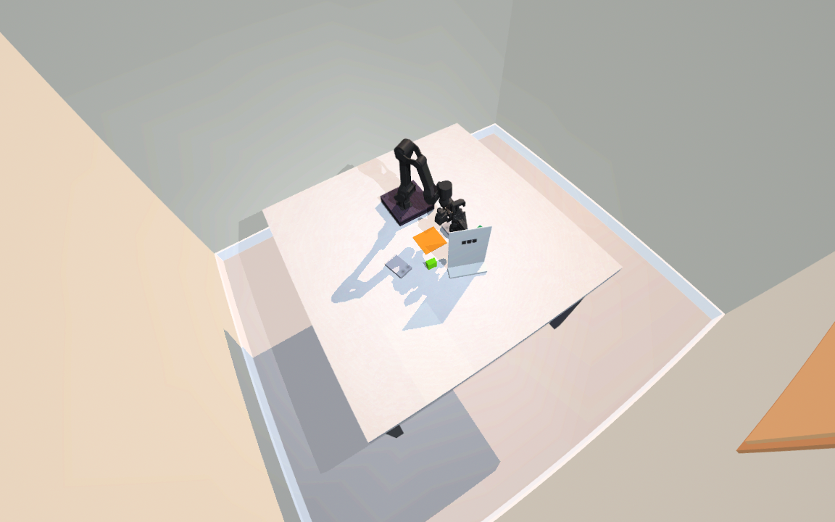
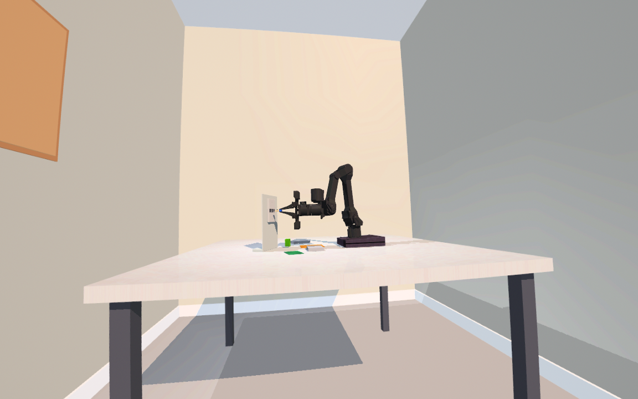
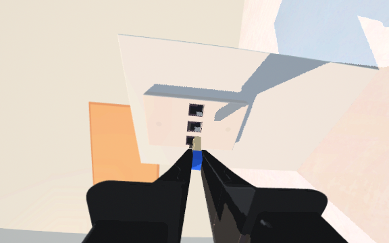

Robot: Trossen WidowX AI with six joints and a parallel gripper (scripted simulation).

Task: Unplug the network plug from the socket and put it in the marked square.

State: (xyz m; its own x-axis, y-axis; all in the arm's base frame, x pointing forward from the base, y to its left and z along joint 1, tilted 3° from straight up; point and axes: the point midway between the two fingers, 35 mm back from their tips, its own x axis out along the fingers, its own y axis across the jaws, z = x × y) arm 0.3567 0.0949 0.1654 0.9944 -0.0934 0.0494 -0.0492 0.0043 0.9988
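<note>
The orange marked square lies 160 mm behind my gripper tip, 90 mm to the right of it and 190 mm below it. From my gripper tip the other things lie so: green cube 30 mm behind, 150 mm to the right, 170 mm below; upright panel 50 mm ahead, 20 mm to the right, 70 mm below; network plug right at my gripper tip.
</note>
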